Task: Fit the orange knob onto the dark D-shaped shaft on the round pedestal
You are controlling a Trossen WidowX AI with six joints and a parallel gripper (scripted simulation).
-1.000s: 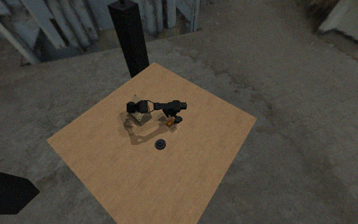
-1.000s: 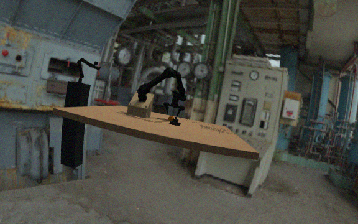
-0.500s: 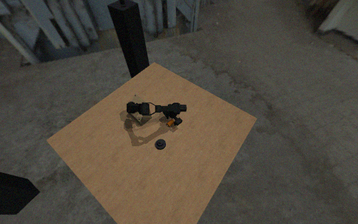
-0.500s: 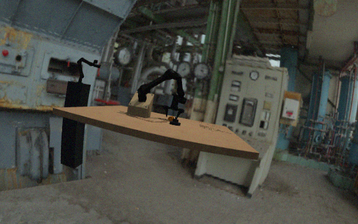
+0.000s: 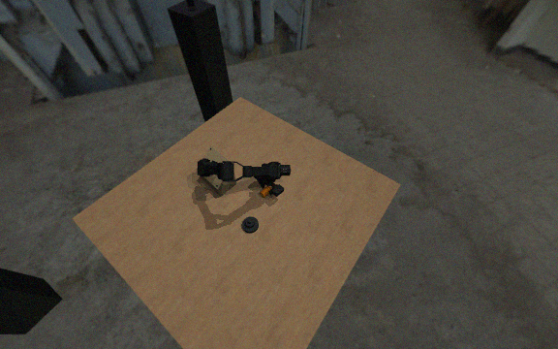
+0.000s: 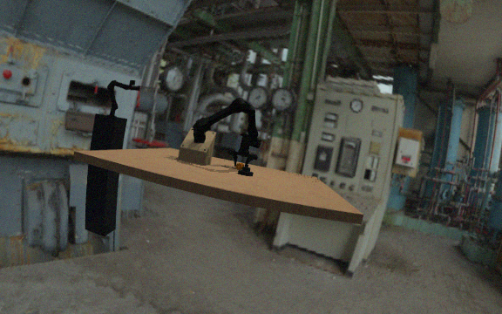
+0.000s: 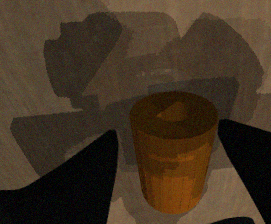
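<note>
The orange knob is 1 cm to the right of my gripper tip and 1 cm above it. The rest, counted from my gripper tip: dark round pedestal: 4 cm ahead, 21 cm to the right, 2 cm above.
</note>
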